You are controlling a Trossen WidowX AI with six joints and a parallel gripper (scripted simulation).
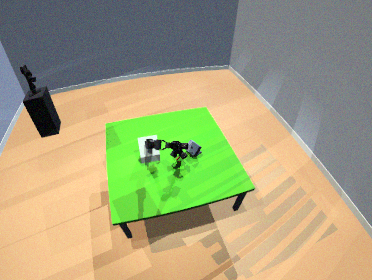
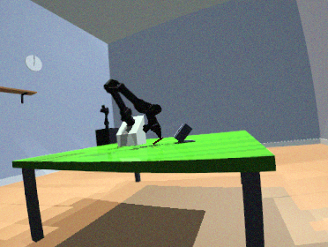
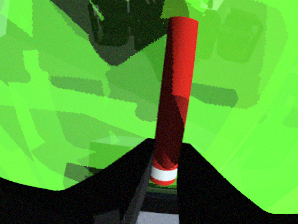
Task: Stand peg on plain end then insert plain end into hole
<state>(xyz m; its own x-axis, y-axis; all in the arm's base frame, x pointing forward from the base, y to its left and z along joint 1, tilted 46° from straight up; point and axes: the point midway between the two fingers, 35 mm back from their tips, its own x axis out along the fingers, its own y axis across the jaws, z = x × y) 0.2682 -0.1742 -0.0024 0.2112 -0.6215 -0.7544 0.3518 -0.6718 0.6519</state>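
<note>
The sloped panel lies 14 cm ahead of my gripper tip, 4 cm to the left of it and 2 cm above it. The rest, counted from my gripper tip: red peg right at my gripper tip.
</note>
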